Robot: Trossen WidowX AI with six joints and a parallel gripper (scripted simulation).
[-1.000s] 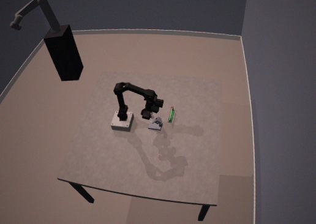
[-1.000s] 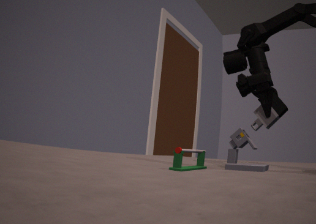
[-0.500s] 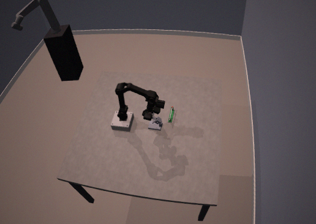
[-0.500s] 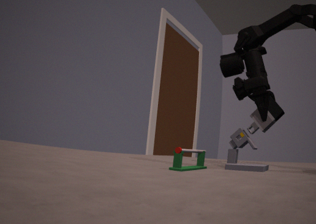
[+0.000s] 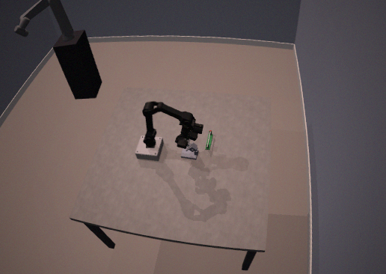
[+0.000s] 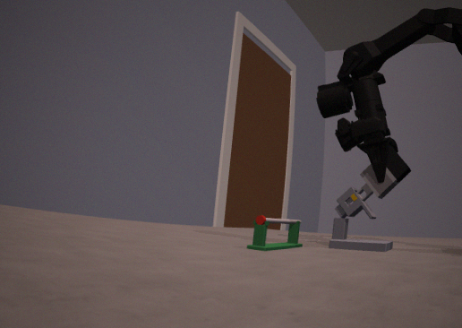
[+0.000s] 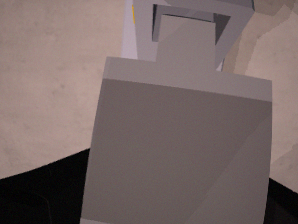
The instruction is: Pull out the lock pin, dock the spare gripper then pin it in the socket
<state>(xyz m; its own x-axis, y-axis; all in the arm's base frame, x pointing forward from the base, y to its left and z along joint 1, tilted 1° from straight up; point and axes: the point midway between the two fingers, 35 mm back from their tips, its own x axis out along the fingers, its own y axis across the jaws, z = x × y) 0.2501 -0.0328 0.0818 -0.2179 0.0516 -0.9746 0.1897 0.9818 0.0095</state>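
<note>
The grey mount is 5 cm ahead of my gripper tip, 1 cm to the right of it and 7 cm below it. The rest, counted from my gripper tip: green cradle (17 cm ahead, 10 cm to the left, 10 cm below); then spare gripper (1 cm ahead, 1 cm above).
</note>
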